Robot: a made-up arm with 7 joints. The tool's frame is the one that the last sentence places.
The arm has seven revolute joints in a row. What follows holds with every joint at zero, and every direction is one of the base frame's.
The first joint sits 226 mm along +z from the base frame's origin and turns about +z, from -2.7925 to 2.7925 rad.
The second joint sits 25 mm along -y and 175 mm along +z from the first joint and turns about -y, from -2.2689 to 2.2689 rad.
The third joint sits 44 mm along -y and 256 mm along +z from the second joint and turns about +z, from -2.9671 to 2.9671 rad.
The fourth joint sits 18 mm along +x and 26 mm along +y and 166 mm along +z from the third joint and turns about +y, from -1.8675 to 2.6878 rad.
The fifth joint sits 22 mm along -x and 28 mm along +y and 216 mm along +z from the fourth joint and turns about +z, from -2.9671 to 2.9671 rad.
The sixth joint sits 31 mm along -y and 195 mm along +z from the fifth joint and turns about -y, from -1.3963 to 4.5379 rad.
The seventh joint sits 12 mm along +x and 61 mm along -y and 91 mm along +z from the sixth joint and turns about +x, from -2.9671 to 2.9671 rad.
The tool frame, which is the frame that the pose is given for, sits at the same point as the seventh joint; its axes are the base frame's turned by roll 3.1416, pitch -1.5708 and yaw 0 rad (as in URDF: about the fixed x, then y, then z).
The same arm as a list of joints. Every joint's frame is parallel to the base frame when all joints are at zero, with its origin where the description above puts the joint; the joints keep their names.
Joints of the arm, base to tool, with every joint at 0 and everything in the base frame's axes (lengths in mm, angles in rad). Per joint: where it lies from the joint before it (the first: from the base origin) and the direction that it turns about. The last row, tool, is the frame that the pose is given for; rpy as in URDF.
joint 1: xyz 0 0 226 axis +z
joint 2: xyz 0 -25 175 axis -y
joint 3: xyz 0 -44 256 axis +z
joint 4: xyz 18 26 166 axis +y
joint 5: xyz -22 28 216 axis +z
joint 6: xyz 0 -31 195 axis -y
joint 7: xyz 12 -61 91 axis +x
tool: xyz 0 0 0 rpy -3.1416 -1.5708 0
Joint limits (rad, base to tool): -2.7925..2.7925 -2.2689..2.2689 -2.9671..2.9671 -1.8675..2.6878 -2.9671..2.9671 -1.3963..4.5379 -2.9671..2.9671

